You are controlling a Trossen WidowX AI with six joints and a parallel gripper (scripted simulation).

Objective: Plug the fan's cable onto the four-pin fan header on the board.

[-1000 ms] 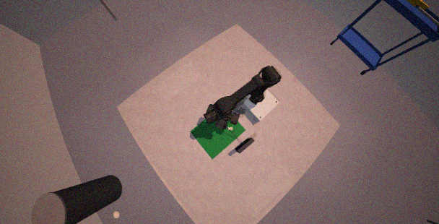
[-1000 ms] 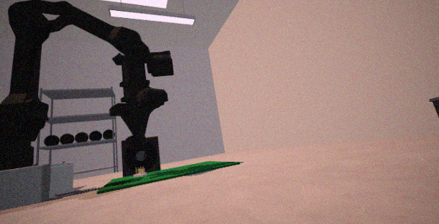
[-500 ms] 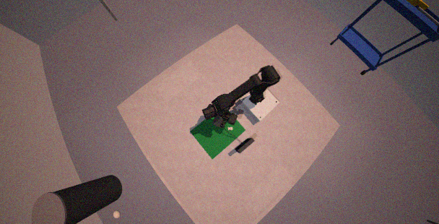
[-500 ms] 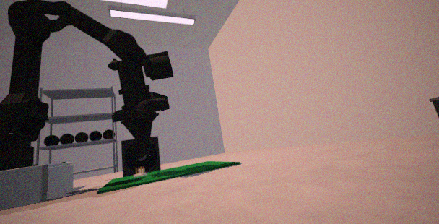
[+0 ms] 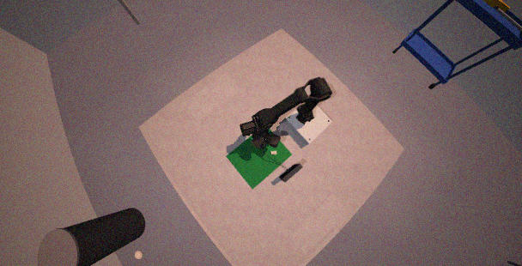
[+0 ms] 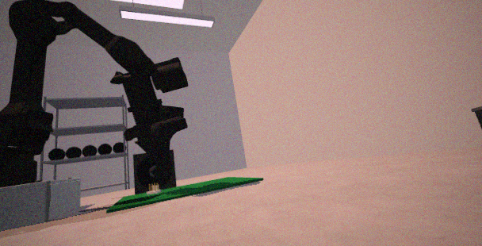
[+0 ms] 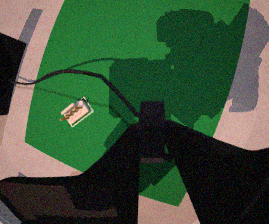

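Right now my gripper tip is 8 cm above the green board, 6 cm short of it and 3 cm to the right of it. Also, from my gripper tip: black fan: 22 cm to the left, 2 cm ahead, 1 cm below; then dark plug: 1 cm below, 1 cm behind.
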